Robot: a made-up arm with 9 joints. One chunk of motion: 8 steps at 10 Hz.
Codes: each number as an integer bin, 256 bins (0 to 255) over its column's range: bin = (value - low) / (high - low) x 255, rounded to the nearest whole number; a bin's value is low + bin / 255 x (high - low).
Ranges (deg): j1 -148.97..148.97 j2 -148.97..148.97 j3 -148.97..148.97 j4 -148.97..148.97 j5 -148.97..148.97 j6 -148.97..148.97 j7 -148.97..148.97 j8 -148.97..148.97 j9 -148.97..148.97
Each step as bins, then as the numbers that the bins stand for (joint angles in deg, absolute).
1 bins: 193 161 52 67 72 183 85 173 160
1 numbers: 76.53 39.14 -88.21 -70.69 -64.85 64.85 -49.66 53.16 37.97
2 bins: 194 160 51 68 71 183 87 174 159
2 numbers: 77.70 37.97 -89.38 -69.52 -66.01 64.85 -47.32 54.33 36.80
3 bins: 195 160 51 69 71 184 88 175 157
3 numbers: 78.87 37.97 -89.38 -68.35 -66.01 66.01 -46.15 55.50 34.47
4 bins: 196 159 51 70 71 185 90 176 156
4 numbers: 80.03 36.80 -89.38 -67.18 -66.01 67.18 -43.81 56.67 33.30
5 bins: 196 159 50 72 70 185 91 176 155
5 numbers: 80.03 36.80 -90.55 -64.85 -67.18 67.18 -42.65 56.67 32.13
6 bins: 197 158 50 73 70 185 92 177 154
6 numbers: 81.20 35.64 -90.55 -63.68 -67.18 67.18 -41.48 57.84 30.96
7 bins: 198 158 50 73 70 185 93 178 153
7 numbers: 82.37 35.64 -90.55 -63.68 -67.18 67.18 -40.31 59.00 29.79
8 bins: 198 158 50 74 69 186 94 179 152
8 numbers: 82.37 35.64 -90.55 -62.51 -68.35 68.35 -39.14 60.17 28.63
